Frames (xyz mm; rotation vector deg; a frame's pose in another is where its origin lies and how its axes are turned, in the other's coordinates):
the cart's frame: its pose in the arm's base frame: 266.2 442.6 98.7 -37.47 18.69 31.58
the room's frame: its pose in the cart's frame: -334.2 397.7 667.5 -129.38 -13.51 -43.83
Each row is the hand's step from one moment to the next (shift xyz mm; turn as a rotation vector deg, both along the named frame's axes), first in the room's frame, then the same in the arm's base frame.
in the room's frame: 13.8 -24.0 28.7 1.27 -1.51 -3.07
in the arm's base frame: -8.0 33.7 -19.7 0.26 1.08 3.48
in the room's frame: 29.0 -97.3 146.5 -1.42 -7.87 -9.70
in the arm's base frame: -55.7 127.1 -111.8 -5.27 2.08 11.22
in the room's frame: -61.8 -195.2 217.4 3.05 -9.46 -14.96
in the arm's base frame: -194.7 156.5 -163.7 -2.44 4.72 17.16
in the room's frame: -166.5 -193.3 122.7 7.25 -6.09 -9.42
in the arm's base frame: -263.1 61.8 -84.4 2.38 6.53 11.40
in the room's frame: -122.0 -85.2 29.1 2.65 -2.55 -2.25
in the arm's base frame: -150.1 -11.1 -18.4 0.54 2.94 3.11
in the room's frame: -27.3 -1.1 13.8 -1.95 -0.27 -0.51
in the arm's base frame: -22.6 -13.3 -15.8 -1.59 -1.21 0.35
